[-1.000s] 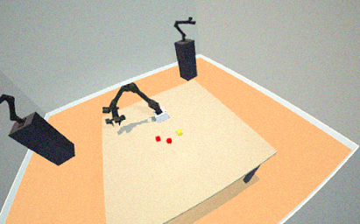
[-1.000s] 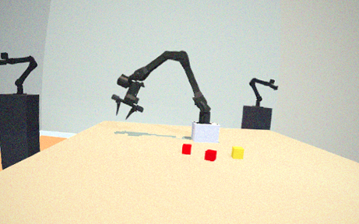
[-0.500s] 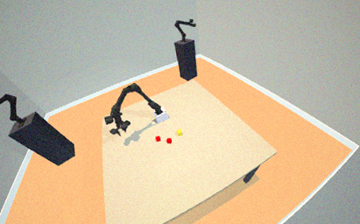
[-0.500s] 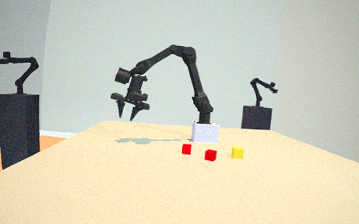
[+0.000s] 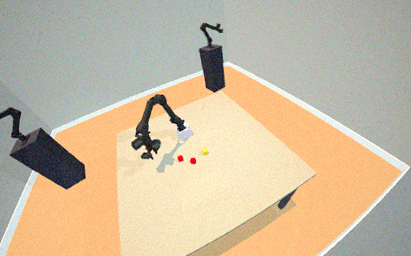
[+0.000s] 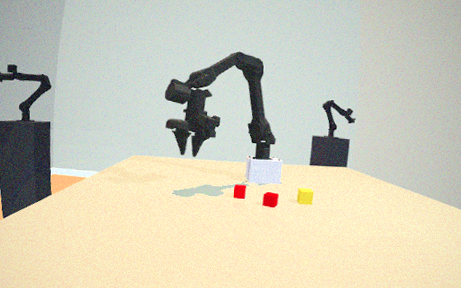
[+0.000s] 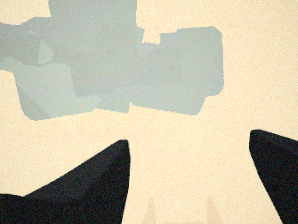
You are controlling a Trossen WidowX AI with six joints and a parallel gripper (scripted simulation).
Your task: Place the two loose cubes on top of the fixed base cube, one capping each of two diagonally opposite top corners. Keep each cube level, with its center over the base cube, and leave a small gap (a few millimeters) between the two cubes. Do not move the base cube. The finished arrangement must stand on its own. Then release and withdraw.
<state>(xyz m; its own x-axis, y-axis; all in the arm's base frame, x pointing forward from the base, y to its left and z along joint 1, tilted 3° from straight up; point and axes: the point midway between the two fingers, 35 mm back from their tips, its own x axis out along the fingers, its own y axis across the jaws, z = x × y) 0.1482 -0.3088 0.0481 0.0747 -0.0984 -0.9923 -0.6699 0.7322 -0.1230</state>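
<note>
My gripper tip is now 15 cm short of the yellow base cube, 34 cm to the right of it and 9 cm above it. The rest, counted from my gripper tip: red cube 16 cm ahead, 22 cm to the left, 10 cm below.
</note>
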